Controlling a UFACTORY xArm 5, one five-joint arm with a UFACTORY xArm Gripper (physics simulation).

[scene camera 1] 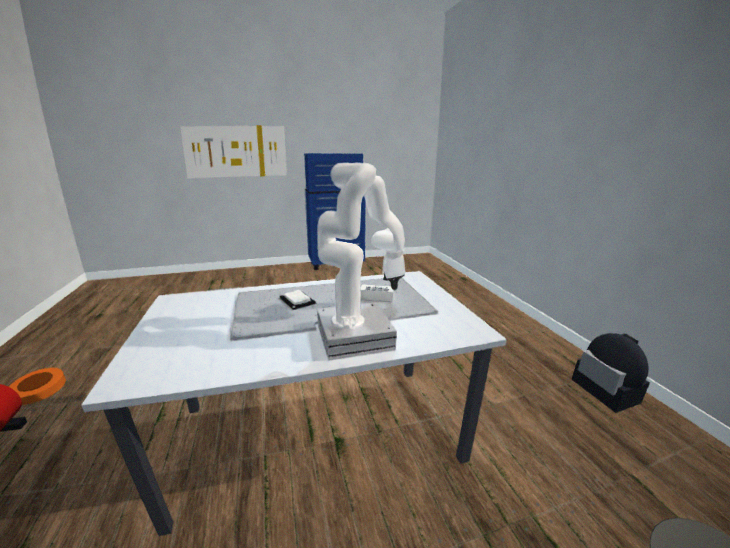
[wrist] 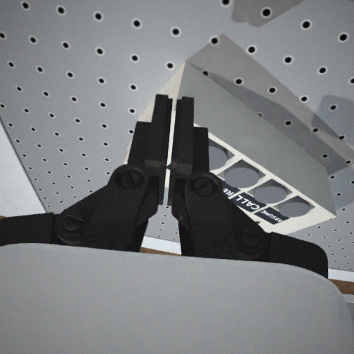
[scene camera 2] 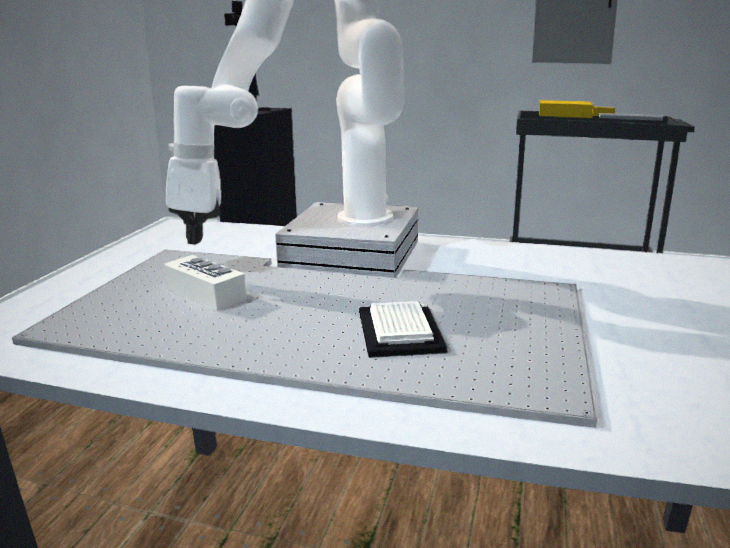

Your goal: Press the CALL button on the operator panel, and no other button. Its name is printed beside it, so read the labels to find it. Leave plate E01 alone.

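Places are measured from the arm's base along level axes (x left, y back, z up), in millimetres.
Pixels of known places: gripper, fingertip midpoint: (scene camera 1: 394, 289) (scene camera 2: 194, 243); arm's base at its link origin: (scene camera 1: 348, 321) (scene camera 2: 365, 218).
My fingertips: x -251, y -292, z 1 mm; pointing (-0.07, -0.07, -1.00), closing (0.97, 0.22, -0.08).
Ahead of a thing's pixels: the offset from my fingertips to its top centre. Level surfaces: height alone.
The off-white operator panel @[dz -19, dx +70, dy -69 mm] (scene camera 1: 376, 295) (scene camera 2: 197, 289) (wrist: 227, 117) has several round grey buttons in a slanting row. In the wrist view, the CALL label (wrist: 247, 201) is readable, with the CALL button (wrist: 270, 191) beside it. The RESUME label (wrist: 272, 216) marks the end button (wrist: 295, 207). The label on CALL's other side is partly hidden and starts with RE. My gripper (scene camera 1: 394, 287) (scene camera 2: 193, 240) (wrist: 172, 120) is shut and empty, above the panel. In the wrist view its fingers cover the panel's other end, left of CALL.
A white ribbed plate @[dz -48, dx +471, dy -79 mm] (scene camera 1: 296, 296) (scene camera 2: 400, 321) lies on a black holder @[dz -58, dx +471, dy -79 mm] (scene camera 2: 406, 350); no name on it is readable. Both it and the panel are on the grey perforated board @[dz -74 mm] (scene camera 1: 265, 321) (scene camera 2: 294, 359) (wrist: 80, 120). The arm's block base (scene camera 1: 359, 343) (scene camera 2: 336, 256) stands behind the board in scene camera 2.
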